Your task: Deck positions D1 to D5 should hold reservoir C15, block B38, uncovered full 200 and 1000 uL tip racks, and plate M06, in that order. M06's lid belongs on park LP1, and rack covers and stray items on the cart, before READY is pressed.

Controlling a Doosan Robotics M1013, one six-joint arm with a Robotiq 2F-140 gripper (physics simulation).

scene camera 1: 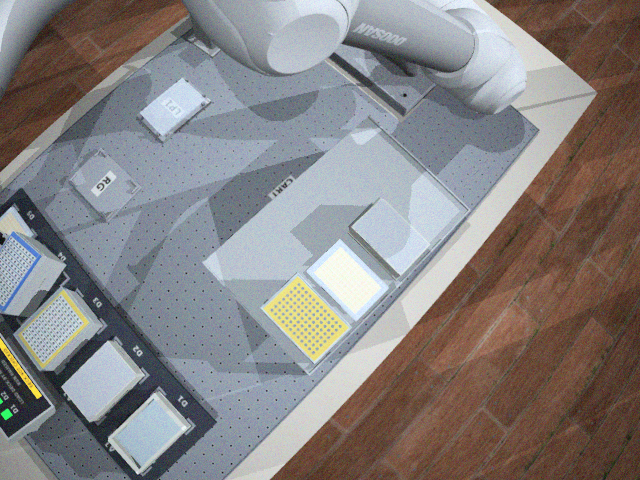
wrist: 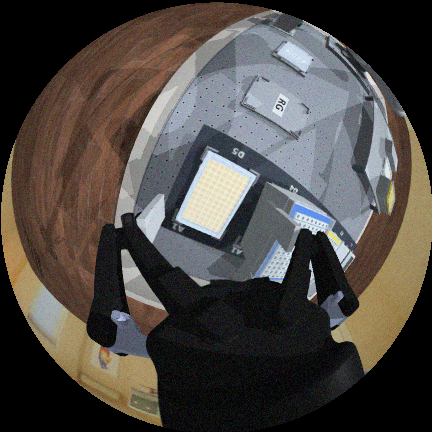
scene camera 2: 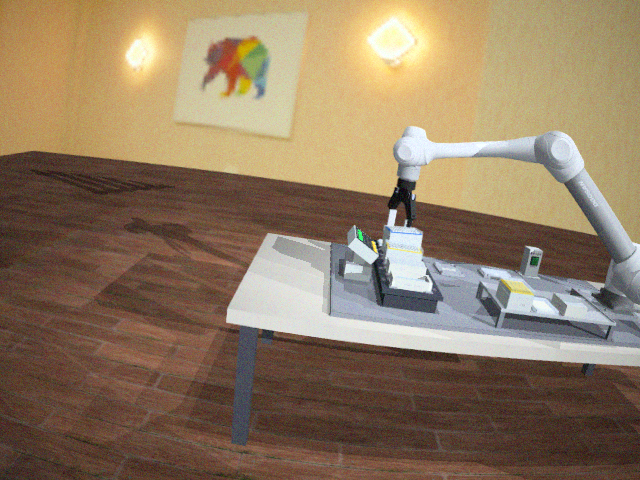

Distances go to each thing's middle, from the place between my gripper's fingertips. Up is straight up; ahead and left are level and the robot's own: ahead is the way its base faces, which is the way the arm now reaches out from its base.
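The RG pad (scene camera 1: 123, 188) is 60 mm to the left of my hand, and it's 120 mm below my hand and 230 mm behind it too.
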